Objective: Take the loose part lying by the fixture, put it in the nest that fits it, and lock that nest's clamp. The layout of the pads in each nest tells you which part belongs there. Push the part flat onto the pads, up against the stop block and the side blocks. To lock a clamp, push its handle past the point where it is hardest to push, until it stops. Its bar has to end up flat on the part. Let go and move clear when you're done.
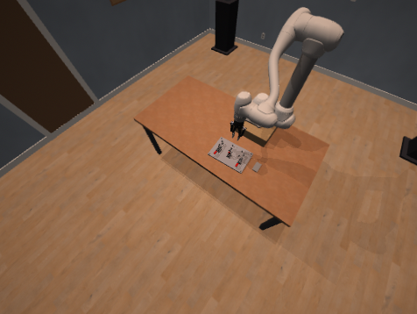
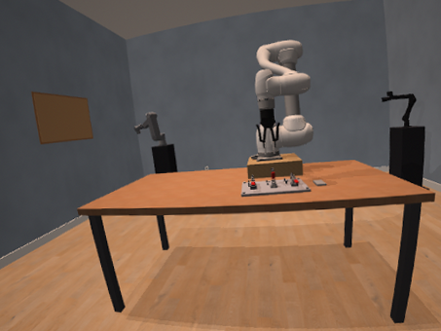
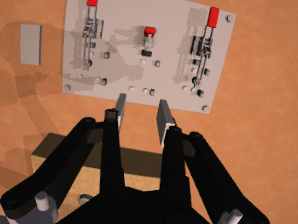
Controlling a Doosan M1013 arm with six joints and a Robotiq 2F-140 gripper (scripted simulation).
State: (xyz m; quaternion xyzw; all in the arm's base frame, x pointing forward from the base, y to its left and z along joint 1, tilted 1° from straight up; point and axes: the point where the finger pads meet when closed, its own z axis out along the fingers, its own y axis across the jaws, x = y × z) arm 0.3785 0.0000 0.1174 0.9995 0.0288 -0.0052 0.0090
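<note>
Right now the loose part is 20 mm ahead of my hand, 260 mm to the left of it and 210 mm below it. The rest, counted from my hand: fixture 50 mm ahead, 10 mm to the left, 210 mm below.
</note>
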